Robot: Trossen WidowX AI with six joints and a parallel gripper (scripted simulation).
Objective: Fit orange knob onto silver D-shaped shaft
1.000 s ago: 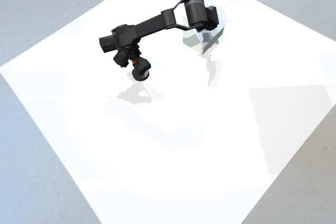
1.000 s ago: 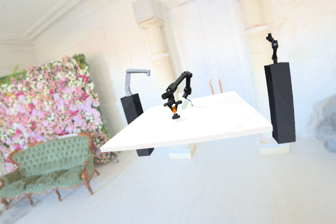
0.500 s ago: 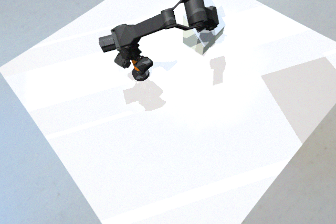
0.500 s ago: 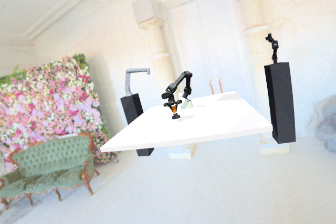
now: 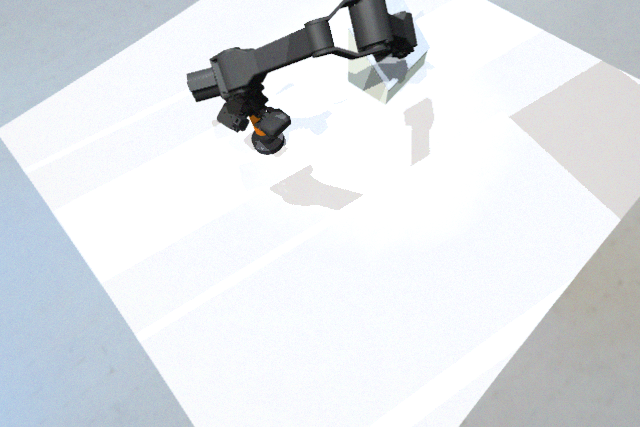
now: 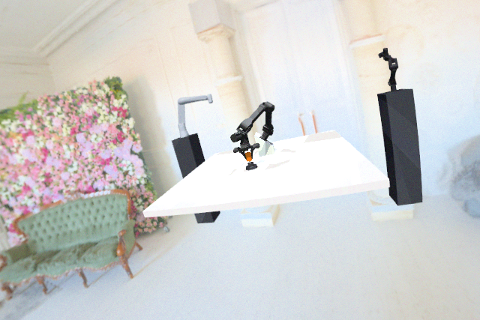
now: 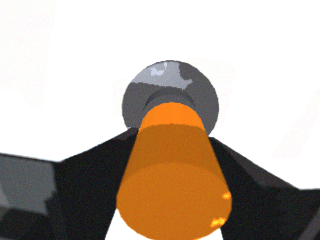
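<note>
My gripper tip is 30 mm below the orange knob. The rest, counted from my gripper tip: dark round pedestal: 40 mm below.
</note>
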